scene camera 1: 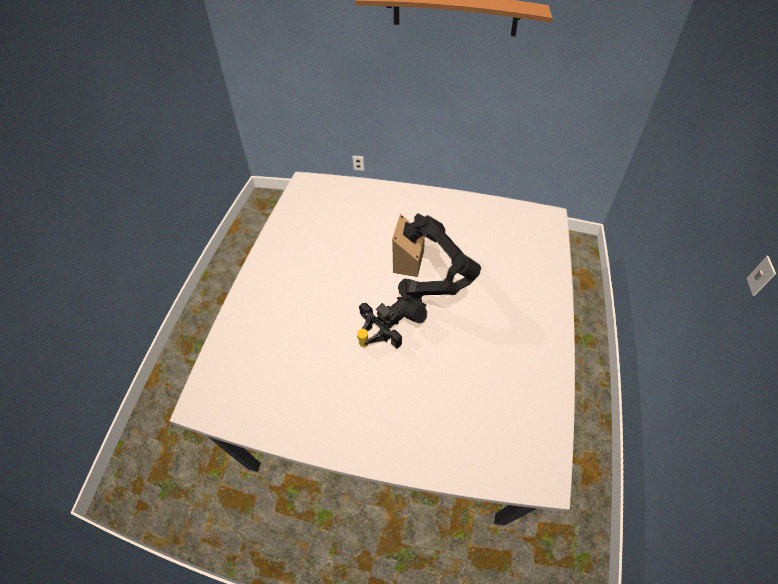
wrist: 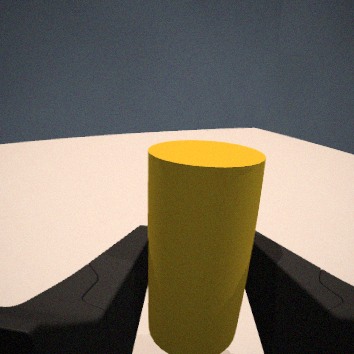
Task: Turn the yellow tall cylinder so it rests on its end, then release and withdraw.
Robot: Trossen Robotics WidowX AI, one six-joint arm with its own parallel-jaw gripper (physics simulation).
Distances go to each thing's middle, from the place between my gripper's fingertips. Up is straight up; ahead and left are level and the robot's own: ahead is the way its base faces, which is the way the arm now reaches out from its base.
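Yellow tall cylinder (wrist: 203, 196): 10 mm behind my hand, 10 mm left of it.
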